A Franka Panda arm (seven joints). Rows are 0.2 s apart.
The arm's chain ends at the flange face. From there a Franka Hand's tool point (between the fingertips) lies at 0.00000 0.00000 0.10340 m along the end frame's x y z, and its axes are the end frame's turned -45 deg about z.
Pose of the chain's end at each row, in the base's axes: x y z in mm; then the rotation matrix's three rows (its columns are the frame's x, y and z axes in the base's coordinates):
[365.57 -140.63 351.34], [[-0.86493 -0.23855 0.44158], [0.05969 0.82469 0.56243], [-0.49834 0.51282 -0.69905]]
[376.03 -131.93 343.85], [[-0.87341 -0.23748 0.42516], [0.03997 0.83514 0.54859], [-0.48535 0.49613 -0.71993]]
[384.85 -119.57 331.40], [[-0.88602 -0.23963 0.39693], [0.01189 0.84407 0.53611], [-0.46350 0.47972 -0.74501]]
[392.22 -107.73 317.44], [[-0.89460 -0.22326 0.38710], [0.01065 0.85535 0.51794], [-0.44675 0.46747 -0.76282]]
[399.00 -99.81 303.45], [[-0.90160 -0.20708 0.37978], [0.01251 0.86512 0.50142], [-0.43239 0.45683 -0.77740]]
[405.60 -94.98 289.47], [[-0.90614 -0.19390 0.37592], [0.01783 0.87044 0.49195], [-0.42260 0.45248 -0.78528]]
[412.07 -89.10 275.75], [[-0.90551 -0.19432 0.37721], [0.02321 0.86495 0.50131], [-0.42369 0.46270 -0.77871]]
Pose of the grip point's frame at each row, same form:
[411.23 -82.47 279.06], [[-0.44292 -0.78028 0.44158], [-0.54094 0.62535 0.56243], [-0.71500 0.01024 -0.69905]]
[419.99 -75.21 269.41], [[-0.44967 -0.78552 0.42516], [-0.56227 0.61880 0.54859], [-0.69401 0.00762 -0.71993]]
[425.89 -64.14 254.37], [[-0.45707 -0.79595 0.39693], [-0.58844 0.60526 0.53611], [-0.66696 0.01147 -0.74501]]
[432.25 -54.18 238.56], [[-0.47471 -0.79045 0.38710], [-0.59729 0.61235 0.51794], [-0.64645 0.01465 -0.76282]]
[438.27 -47.96 223.07], [[-0.49110 -0.78396 0.37978], [-0.60289 0.62058 0.50142], [-0.62877 0.01728 -0.77740]]
[444.47 -44.11 208.27], [[-0.50363 -0.77785 0.37592], [-0.60289 0.62810 0.49195], [-0.61878 0.02113 -0.78528]]
[451.07 -37.26 195.23], [[-0.50289 -0.77770 0.37721], [-0.59520 0.62802 0.50131], [-0.62677 0.02758 -0.77871]]

